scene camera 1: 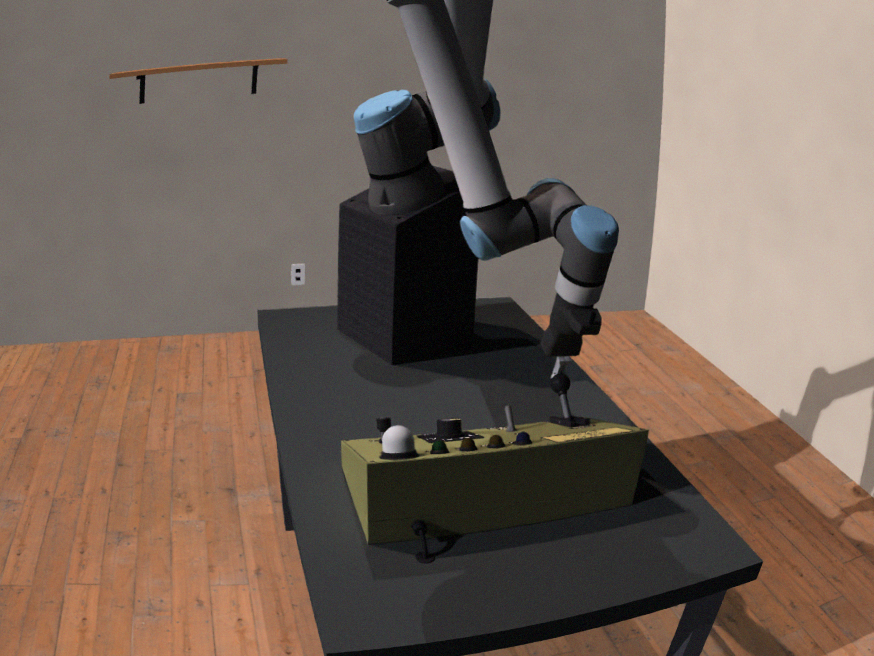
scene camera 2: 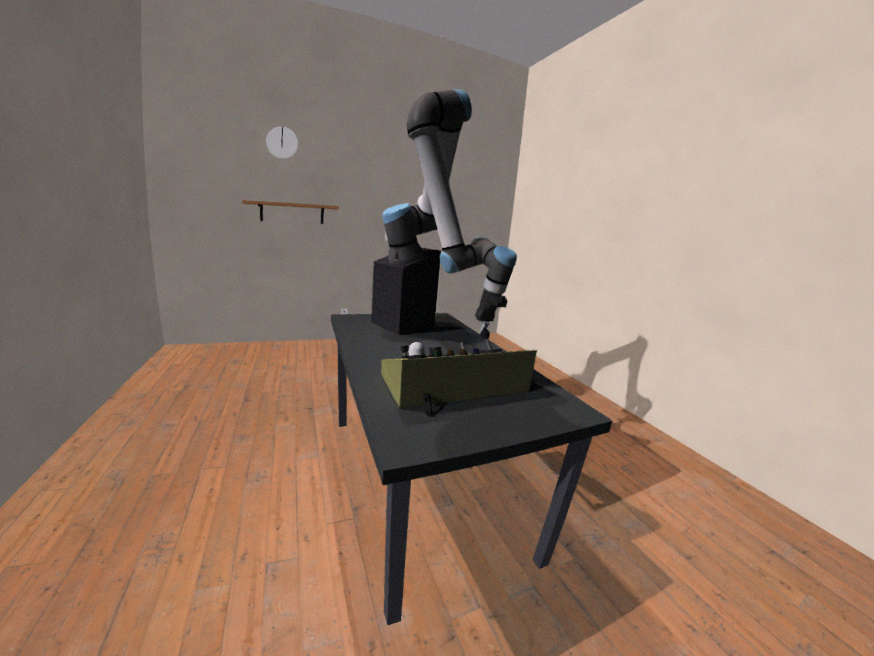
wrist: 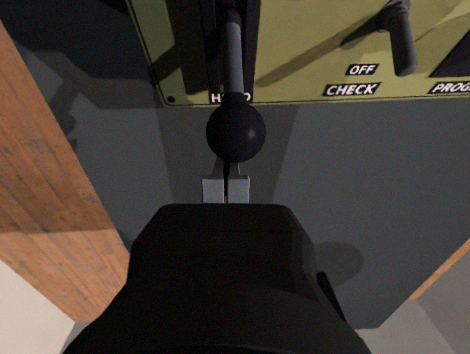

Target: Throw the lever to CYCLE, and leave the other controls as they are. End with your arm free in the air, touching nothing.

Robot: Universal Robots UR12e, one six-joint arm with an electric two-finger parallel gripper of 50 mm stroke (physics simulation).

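Observation:
The lever, a grey rod with a black ball knob, rises from a dark slot at the right end of the olive control box. It leans toward the robot base. In the wrist view its rod partly covers a label starting with H and ending with D; a CYCLE label cannot be read. My gripper is shut and empty, its tips right behind the ball on the base side; whether they touch it cannot be told.
A toggle switch stands beside the lever, near the OFF and CHECK labels. A black knob, a white dome and several coloured buttons are on the box. A small black stalk stands before it on the table.

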